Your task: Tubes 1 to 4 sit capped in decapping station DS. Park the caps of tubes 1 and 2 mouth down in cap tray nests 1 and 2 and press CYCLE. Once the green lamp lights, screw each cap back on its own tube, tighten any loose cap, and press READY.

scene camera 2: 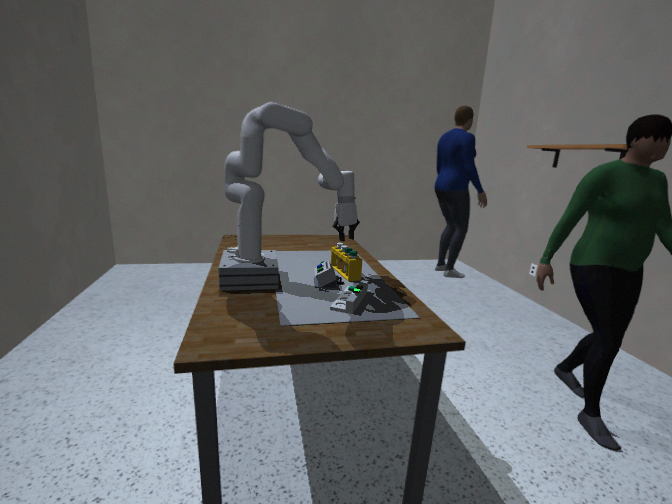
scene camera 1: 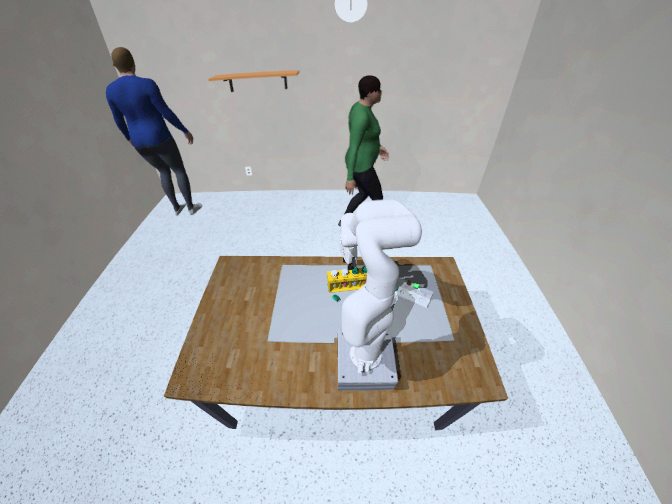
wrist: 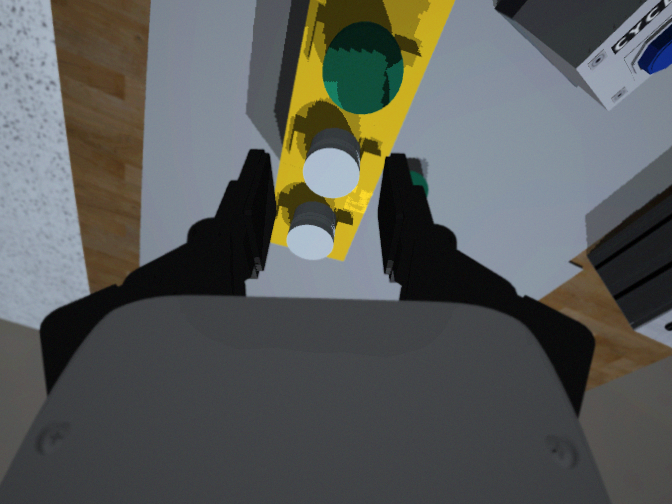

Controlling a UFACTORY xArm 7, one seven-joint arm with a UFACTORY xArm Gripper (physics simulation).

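In the wrist view the yellow decapping station (wrist: 347,135) lies below my gripper (wrist: 326,160), which is open and empty. Its fingers straddle the station's near end. Two tubes there show pale tops with grey collars and no green cap: one (wrist: 331,172) between the fingertips, one (wrist: 309,241) nearer. The tube behind them carries a green cap (wrist: 362,67). A loose green cap (wrist: 419,181) lies on the mat beside the right finger; it also shows in scene camera 1 (scene camera 1: 335,298). In scene camera 2 my gripper (scene camera 2: 345,232) hangs just above the station (scene camera 2: 346,262).
A grey box with a blue button (wrist: 656,56) marked CYCLE stands right of the station. A green lamp (scene camera 1: 416,284) glows by the white tray (scene camera 1: 419,296). A person in green (scene camera 1: 364,143) walks behind the table; a person in blue (scene camera 1: 146,124) is at the far left.
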